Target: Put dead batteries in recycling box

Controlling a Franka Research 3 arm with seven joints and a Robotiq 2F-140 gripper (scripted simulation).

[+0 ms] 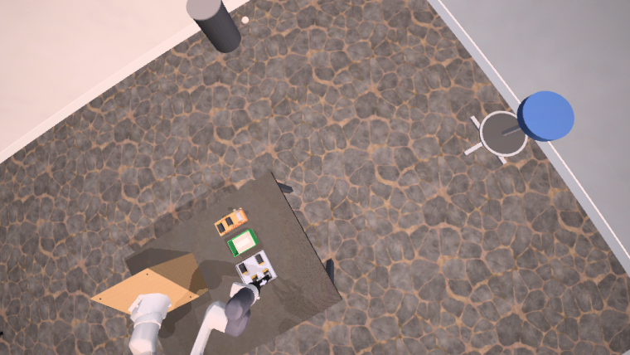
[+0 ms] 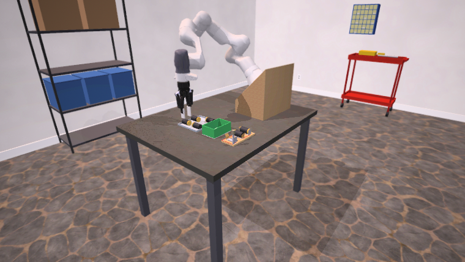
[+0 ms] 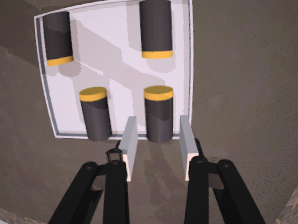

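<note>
The bulb is 8 cm ahead of my hand, 42 cm to the left of it and 1 cm below it. The rest, counted from my hand: white tray (5 cm behind, 5 cm to the left, 8 cm below); then green recycling box (1 cm behind, 24 cm to the left, 7 cm below).
</note>
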